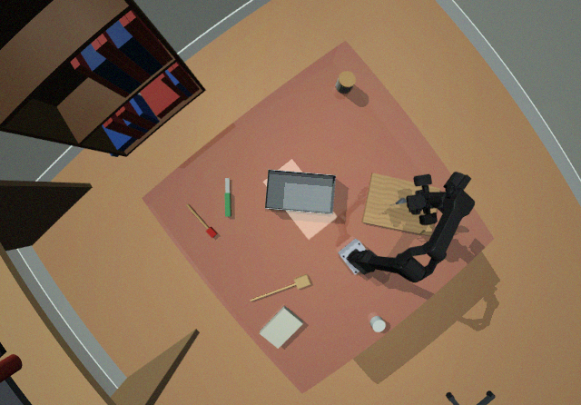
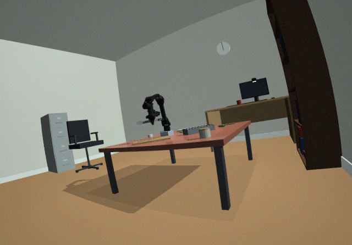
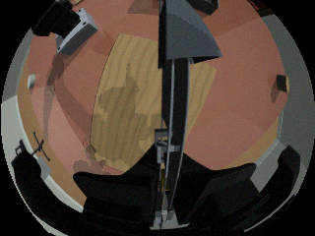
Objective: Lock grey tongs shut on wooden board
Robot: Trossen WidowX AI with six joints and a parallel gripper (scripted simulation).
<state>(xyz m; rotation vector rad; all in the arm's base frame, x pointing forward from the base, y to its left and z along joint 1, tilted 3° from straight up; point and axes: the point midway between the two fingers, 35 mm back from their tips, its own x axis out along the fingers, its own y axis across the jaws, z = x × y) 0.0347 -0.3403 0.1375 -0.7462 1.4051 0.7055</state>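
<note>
My gripper tip is 50 mm past the wooden board and 150 mm above it. Also, from my gripper tip: green-handled tool: 580 mm ahead, 560 mm to the left, 150 mm below; grey roasting tin: 350 mm ahead, 310 mm to the left, 130 mm below; cork-topped jar: 560 mm ahead, 210 mm to the right, 120 mm below.
</note>
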